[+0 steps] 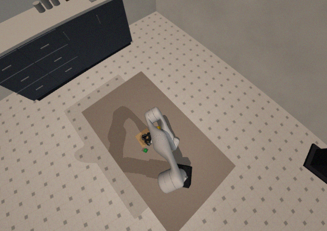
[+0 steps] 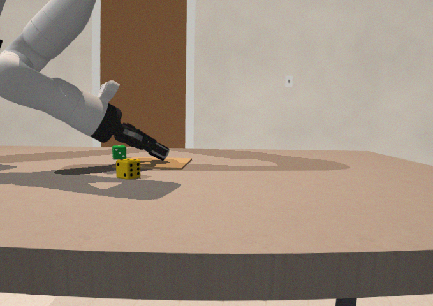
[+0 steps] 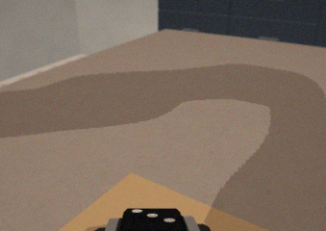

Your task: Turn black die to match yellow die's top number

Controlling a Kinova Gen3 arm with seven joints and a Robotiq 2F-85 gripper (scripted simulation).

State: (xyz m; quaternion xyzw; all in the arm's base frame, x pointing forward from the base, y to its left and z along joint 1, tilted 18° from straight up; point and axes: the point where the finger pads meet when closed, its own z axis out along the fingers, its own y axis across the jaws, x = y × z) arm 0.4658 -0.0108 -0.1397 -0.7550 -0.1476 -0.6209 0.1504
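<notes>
Right now my hand is right at the black die. Round my hand: green die (90 mm behind, 80 mm to the left, 10 mm below); yellow die (160 mm to the right, 40 mm behind, 10 mm below); mat (30 mm below).
</notes>
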